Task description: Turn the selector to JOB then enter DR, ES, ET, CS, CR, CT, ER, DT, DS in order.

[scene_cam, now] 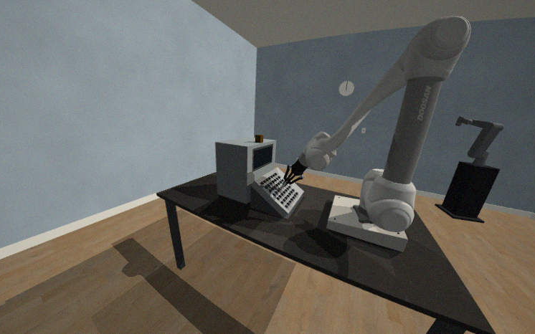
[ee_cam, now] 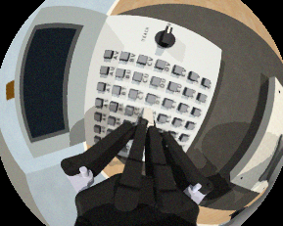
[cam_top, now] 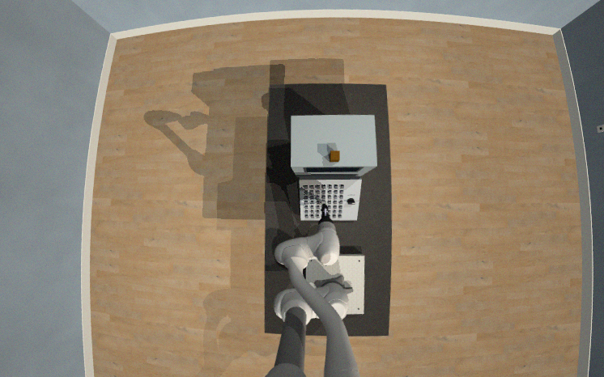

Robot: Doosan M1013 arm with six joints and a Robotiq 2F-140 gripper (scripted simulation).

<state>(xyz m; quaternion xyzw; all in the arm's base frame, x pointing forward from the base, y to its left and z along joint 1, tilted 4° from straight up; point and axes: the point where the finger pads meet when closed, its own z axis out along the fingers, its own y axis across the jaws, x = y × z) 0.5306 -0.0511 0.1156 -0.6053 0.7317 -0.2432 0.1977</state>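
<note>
Right now the key is 4 cm to the left of my hand and 5 cm below it. The rest, counted from my hand: sloped keypad: 3 cm ahead, 6 cm to the right, 6 cm below; black selector knob: 2 cm behind, 17 cm to the right, 2 cm below.
</note>
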